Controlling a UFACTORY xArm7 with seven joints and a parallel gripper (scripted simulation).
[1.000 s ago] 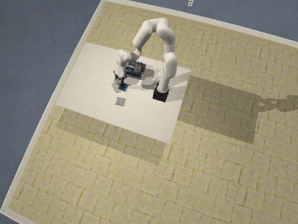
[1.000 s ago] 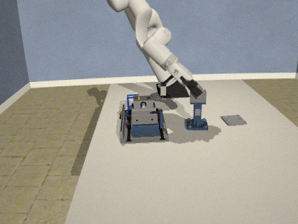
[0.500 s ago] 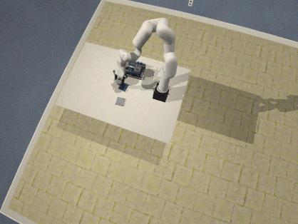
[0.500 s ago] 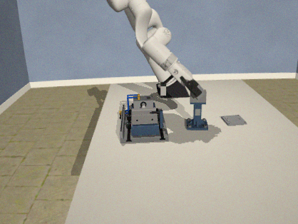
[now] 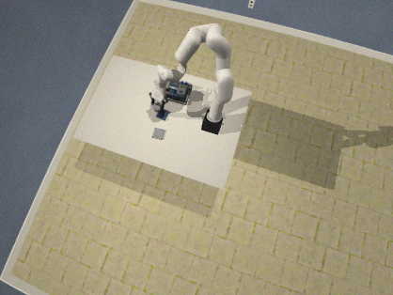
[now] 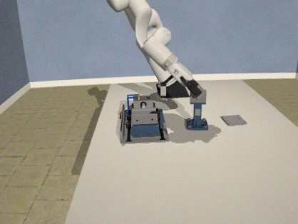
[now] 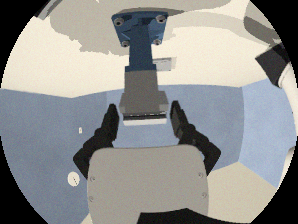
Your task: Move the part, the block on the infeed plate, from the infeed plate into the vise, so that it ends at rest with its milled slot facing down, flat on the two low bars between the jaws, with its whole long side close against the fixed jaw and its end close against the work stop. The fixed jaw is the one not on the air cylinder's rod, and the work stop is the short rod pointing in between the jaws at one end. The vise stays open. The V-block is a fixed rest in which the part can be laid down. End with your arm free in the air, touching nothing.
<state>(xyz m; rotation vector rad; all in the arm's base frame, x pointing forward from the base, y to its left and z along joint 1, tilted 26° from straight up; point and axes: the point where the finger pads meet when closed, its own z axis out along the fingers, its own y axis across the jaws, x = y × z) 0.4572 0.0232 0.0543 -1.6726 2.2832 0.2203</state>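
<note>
Right now the part is 10 mm below my hand. The rest, counted from my hand: V-block post (110 mm below, 10 mm to the left); air cylinder (200 mm to the right, 150 mm behind, 90 mm below); infeed plate (190 mm to the left, 160 mm below, 10 mm ahead).
</note>
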